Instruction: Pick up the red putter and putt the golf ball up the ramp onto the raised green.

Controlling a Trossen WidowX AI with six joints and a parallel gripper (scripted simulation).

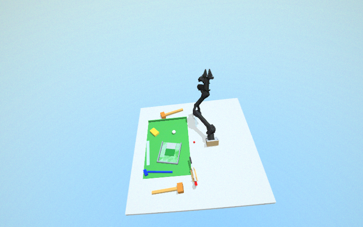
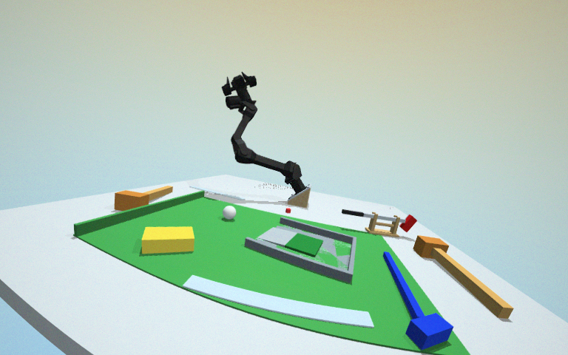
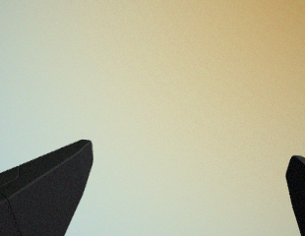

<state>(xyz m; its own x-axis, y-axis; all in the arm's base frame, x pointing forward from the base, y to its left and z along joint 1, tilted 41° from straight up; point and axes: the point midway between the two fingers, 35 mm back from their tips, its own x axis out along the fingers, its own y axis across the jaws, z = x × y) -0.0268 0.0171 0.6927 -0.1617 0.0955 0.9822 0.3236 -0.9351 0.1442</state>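
My gripper tip is 270 mm short of the red putter, 790 mm to the right of it and 570 mm above it. Also, from my gripper tip: red cube 220 mm ahead, 440 mm to the left, 620 mm below; yellow block 660 mm ahead, 240 mm to the left, 610 mm below; white golf ball 430 mm ahead, 270 mm to the left, 600 mm below.
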